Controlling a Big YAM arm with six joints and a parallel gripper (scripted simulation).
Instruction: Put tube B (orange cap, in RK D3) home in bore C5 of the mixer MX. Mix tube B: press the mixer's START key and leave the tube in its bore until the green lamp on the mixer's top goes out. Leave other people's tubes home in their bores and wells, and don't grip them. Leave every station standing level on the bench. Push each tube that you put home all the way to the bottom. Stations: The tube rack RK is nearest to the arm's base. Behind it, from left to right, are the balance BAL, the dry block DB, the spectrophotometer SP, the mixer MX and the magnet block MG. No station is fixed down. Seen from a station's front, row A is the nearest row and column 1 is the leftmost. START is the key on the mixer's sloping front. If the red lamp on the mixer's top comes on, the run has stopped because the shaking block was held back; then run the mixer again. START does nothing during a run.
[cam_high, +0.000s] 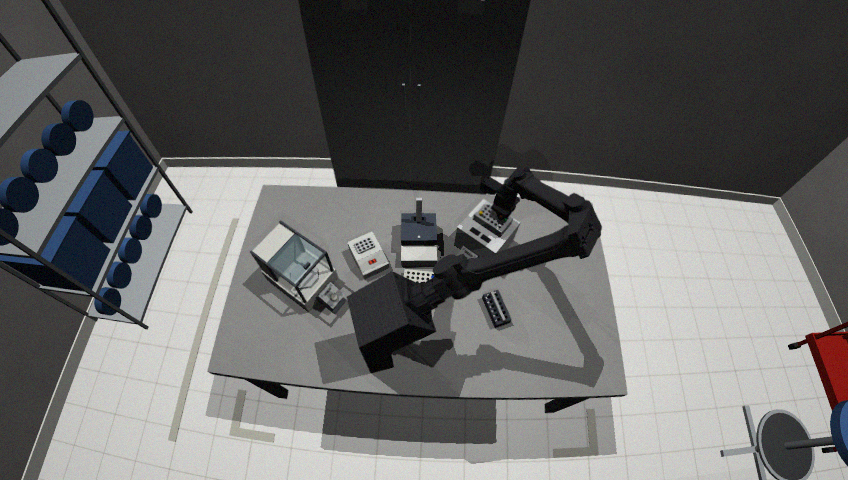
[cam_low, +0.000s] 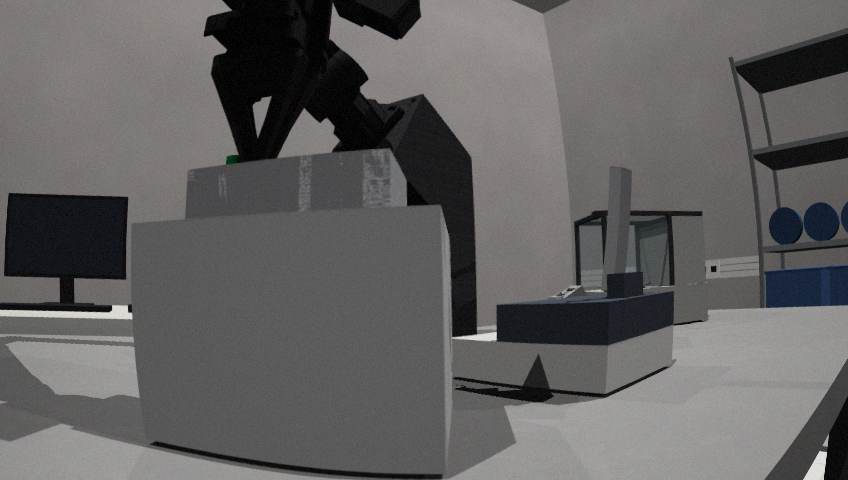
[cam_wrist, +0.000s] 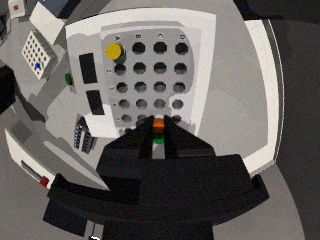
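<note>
The green-capped tube is 1 cm behind my hand, 1 cm to the right of it and 2 cm below it. From my hand the other things lie so: yellow-capped tube: 2 cm ahead, 8 cm to the left, 2 cm below; green start key: 11 cm behind, 15 cm to the left, 11 cm below; perforated shaking block: 1 cm ahead, 3 cm to the left, 3 cm below.
</note>
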